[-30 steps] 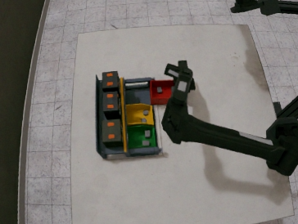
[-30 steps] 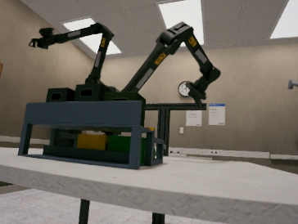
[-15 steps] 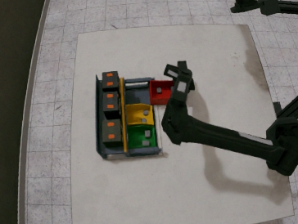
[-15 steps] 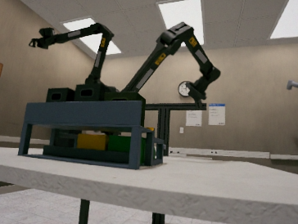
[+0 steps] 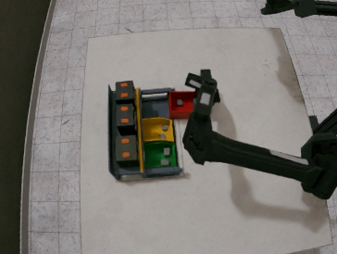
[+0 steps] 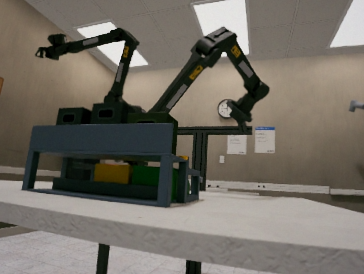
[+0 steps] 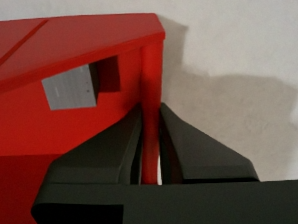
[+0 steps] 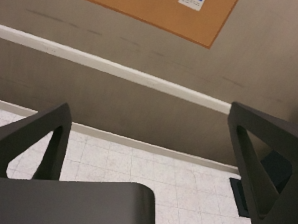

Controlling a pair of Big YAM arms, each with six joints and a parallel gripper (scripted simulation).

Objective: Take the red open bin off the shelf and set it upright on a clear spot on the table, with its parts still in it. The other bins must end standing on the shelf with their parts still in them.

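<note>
My left hand is 8 cm short of the red bin and 2 cm below it. The rest, counted from my left hand: green bin 24 cm ahead, 23 cm to the left, 1 cm above; yellow bin 24 cm ahead, 12 cm to the left, 1 cm above.
</note>
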